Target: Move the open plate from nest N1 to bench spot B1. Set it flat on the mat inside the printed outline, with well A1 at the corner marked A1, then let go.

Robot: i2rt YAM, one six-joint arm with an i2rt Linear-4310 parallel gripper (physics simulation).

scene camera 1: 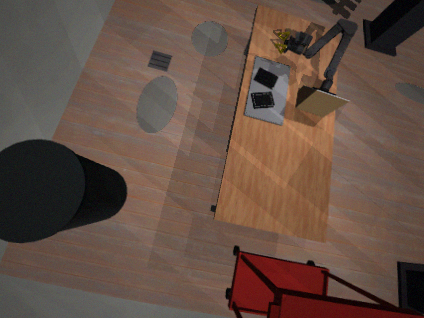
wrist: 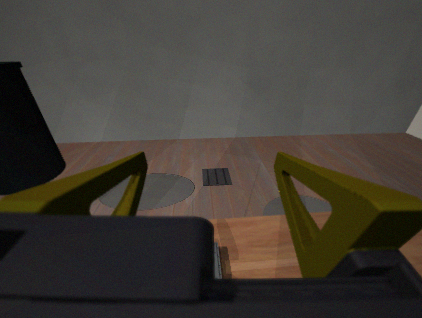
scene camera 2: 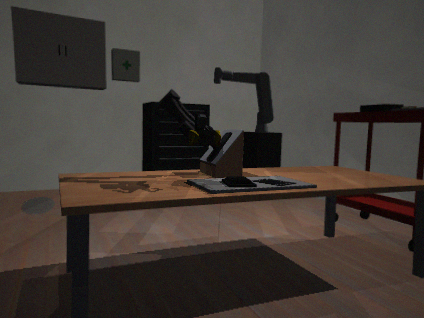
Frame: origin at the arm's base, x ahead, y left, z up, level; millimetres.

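Seen in the pictures: gripper, between the fingertips: (scene camera 1: 276, 38) (wrist: 210, 159) (scene camera 2: 209, 137); arm's base, origin of its link: (scene camera 1: 323, 91) (scene camera 2: 219, 146).
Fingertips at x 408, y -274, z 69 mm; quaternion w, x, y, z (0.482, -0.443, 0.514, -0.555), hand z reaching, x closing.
Observation:
Pixels of each thing's middle, then the offset from my fingertips to it. "spot": a spot on its surface instead. Level surfaces: height alone.
- grey board, middle of its body: (scene camera 2: 250, 183) (scene camera 1: 268, 89) dy +250, dx -59, dz -218 mm
- flat black square with a pale outline, a spot on its surface: (scene camera 2: 276, 182) (scene camera 1: 260, 99) spot: dy +357, dx -1, dz -210 mm
- wooden bench, height of its surface: dz -225 mm
A dark, low block (scene camera 1: 266, 78) (scene camera 2: 239, 181), seemingly the plate in nest N1, sits on a grey board (scene camera 1: 281, 97) (scene camera 2: 212, 186). A sliver of the board (wrist: 217, 257) shows in the wrist view. Beside the block lies a flat black square with a pale outline (scene camera 1: 263, 100) (scene camera 2: 276, 182), seemingly the mat of spot B1. Wells and the A1 mark are too small to make out. My gripper (scene camera 1: 275, 39) (scene camera 2: 205, 137) (wrist: 210, 159) is open and empty, its yellow fingers wide apart. It hangs above the bench, off the board's end nearer the block, apart from the block.
The wooden bench (scene camera 1: 277, 175) (scene camera 2: 125, 192) carries the board and a wedge-shaped stand (scene camera 1: 320, 102) (scene camera 2: 232, 157) by my arm's base. A red cart (scene camera 1: 280, 282) (scene camera 2: 377, 117) stands off the bench's far end. A big black cylinder (scene camera 1: 40, 190) (wrist: 25, 130) stands on the floor.

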